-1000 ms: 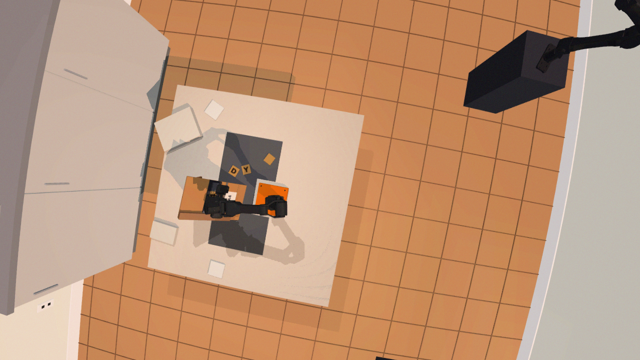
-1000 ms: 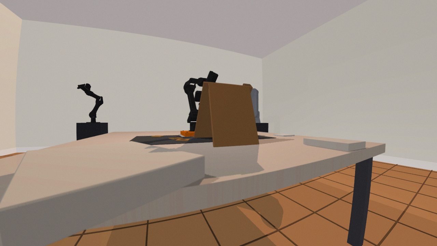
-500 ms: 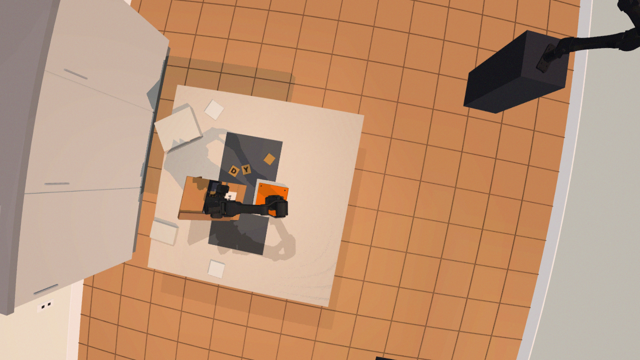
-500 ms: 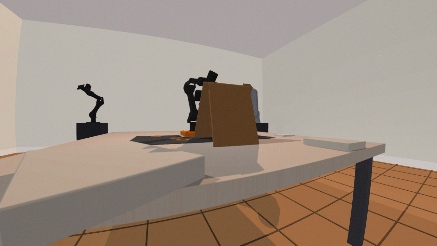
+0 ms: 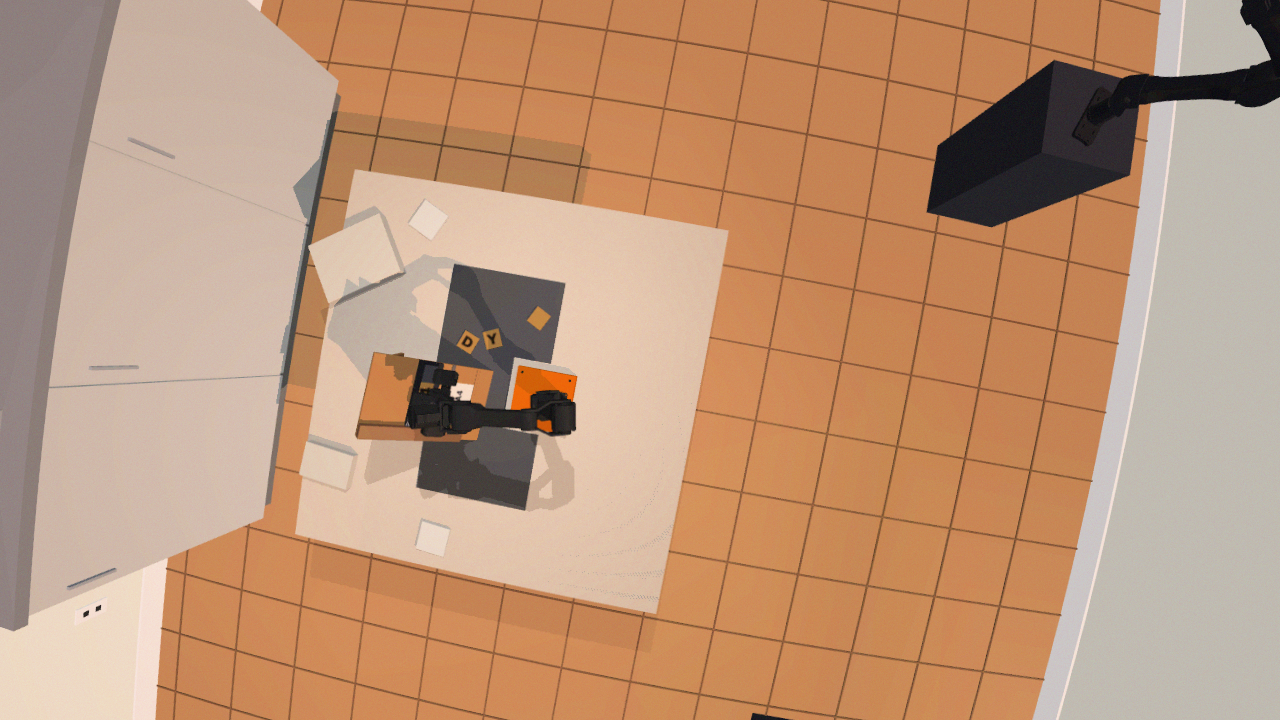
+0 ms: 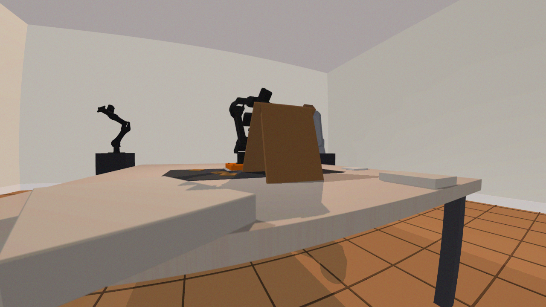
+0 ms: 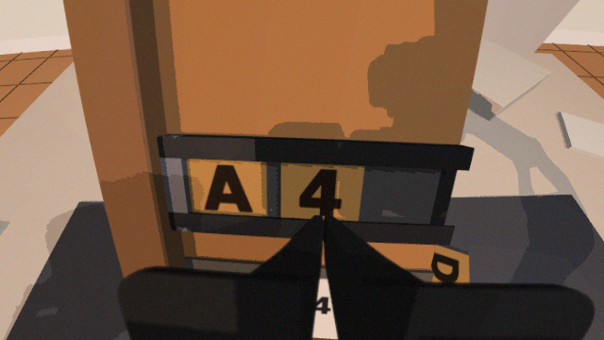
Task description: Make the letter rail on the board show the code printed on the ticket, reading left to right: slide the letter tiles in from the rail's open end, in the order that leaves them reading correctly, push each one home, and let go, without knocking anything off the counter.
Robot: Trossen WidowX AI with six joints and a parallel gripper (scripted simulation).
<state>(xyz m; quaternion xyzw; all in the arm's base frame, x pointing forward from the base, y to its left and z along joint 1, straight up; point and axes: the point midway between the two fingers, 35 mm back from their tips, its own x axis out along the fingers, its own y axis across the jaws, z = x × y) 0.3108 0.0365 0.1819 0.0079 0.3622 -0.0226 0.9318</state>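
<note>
Right now my gripper tip is 11 cm above the white ticket and 4 cm past it. Also, from my gripper tip: tile marked d: 18 cm below, 16 cm to the right; tile marked y: 19 cm to the right, 18 cm below, 8 cm behind; blank tile: 29 cm to the right, 22 cm behind, 18 cm below.
</note>
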